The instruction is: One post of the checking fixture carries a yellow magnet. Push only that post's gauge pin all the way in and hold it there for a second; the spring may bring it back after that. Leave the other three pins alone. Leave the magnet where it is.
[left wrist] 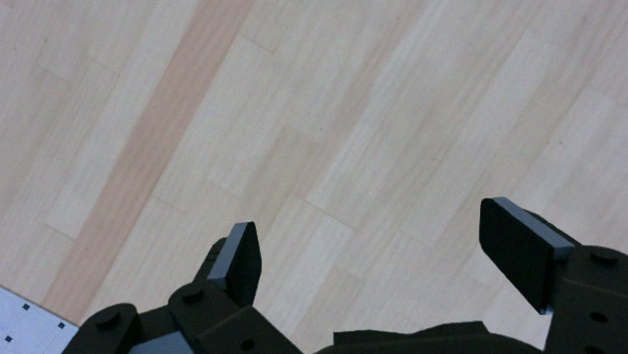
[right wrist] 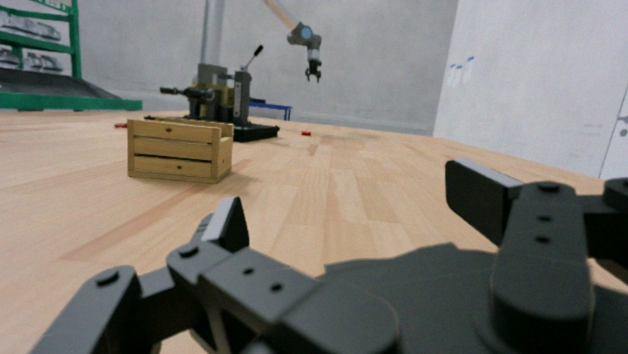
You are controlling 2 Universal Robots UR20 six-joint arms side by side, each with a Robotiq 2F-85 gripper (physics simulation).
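My left gripper (left wrist: 367, 231) is open and empty above the wooden table top. It also shows far off in the right wrist view (right wrist: 313, 77), at the end of the other arm, high above the table. My right gripper (right wrist: 346, 199) is open and empty, low over the table and looking level across it. The checking fixture's posts, gauge pins and yellow magnet cannot be made out in either view.
A wooden crate (right wrist: 172, 149) stands left of centre in the right wrist view. Behind it is a dark device with lever handles (right wrist: 241, 97) on a black base. A green rack (right wrist: 75, 45) stands at the far left. A pale plate with dark squares (left wrist: 37, 327) fills the left wrist view's lower left corner.
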